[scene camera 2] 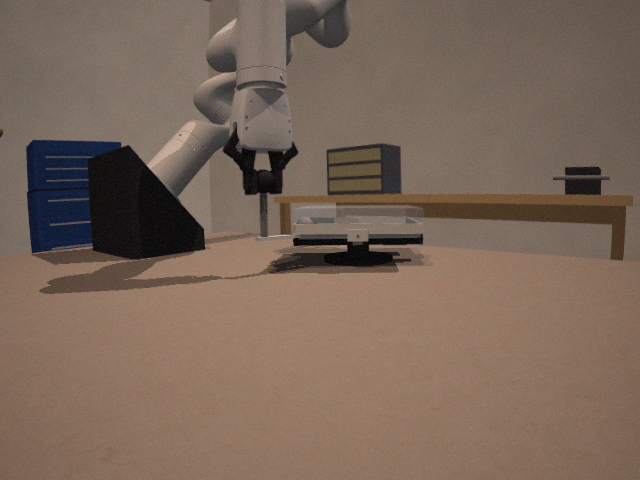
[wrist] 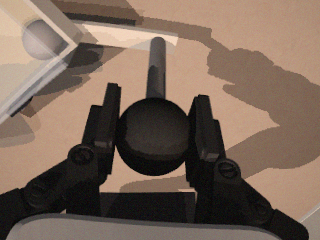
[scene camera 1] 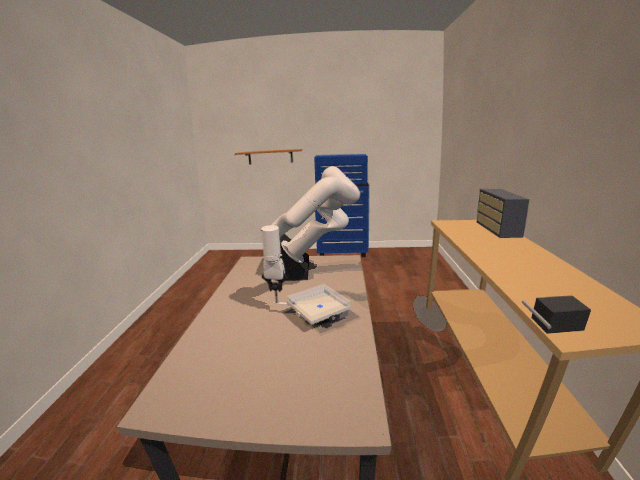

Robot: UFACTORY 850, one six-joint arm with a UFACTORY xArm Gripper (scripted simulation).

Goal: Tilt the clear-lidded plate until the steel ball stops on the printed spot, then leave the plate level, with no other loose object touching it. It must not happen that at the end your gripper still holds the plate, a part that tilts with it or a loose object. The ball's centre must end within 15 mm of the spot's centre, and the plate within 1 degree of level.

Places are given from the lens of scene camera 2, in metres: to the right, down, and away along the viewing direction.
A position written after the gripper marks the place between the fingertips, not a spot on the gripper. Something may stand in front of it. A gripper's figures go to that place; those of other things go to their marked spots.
gripper (scene camera 2: 263,194): -0.09, -0.07, 0.65
clear-lidded plate (scene camera 2: 407,221): 0.15, -0.03, 0.67
